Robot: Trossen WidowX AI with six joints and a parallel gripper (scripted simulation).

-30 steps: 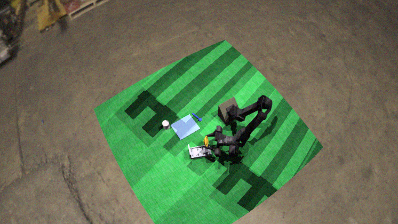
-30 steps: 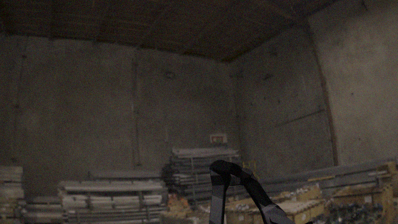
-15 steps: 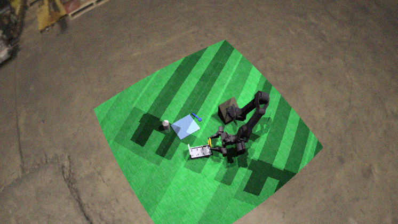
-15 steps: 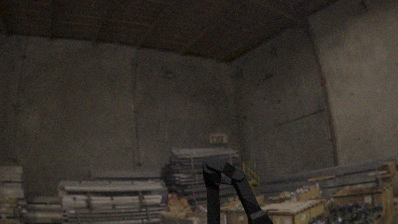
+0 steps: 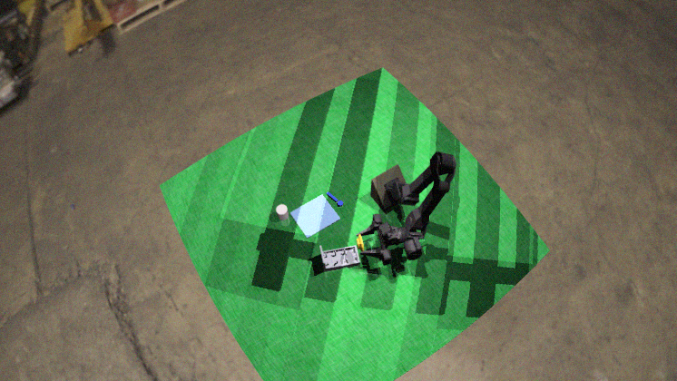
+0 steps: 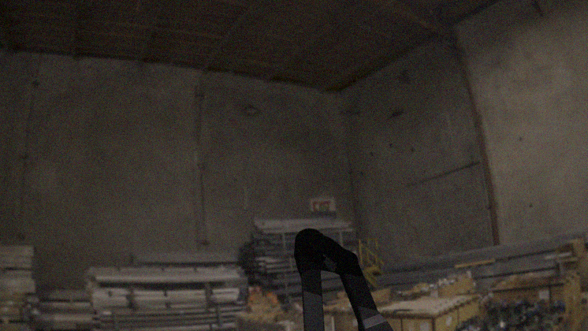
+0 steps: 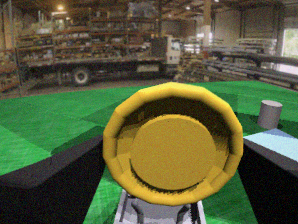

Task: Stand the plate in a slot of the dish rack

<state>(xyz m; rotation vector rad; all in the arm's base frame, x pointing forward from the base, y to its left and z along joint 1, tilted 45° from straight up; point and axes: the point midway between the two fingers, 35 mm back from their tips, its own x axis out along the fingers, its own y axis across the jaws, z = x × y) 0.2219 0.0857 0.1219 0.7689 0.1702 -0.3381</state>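
The grey dish rack lies 60 mm ahead of my gripper tip, 20 mm to the right of it and 70 mm below it. The rest, counted from my gripper tip: yellow plate (10 mm behind); then blue spoon (60 mm behind, 240 mm to the right, 90 mm below); then light blue mat (50 mm ahead, 230 mm to the right, 90 mm below).
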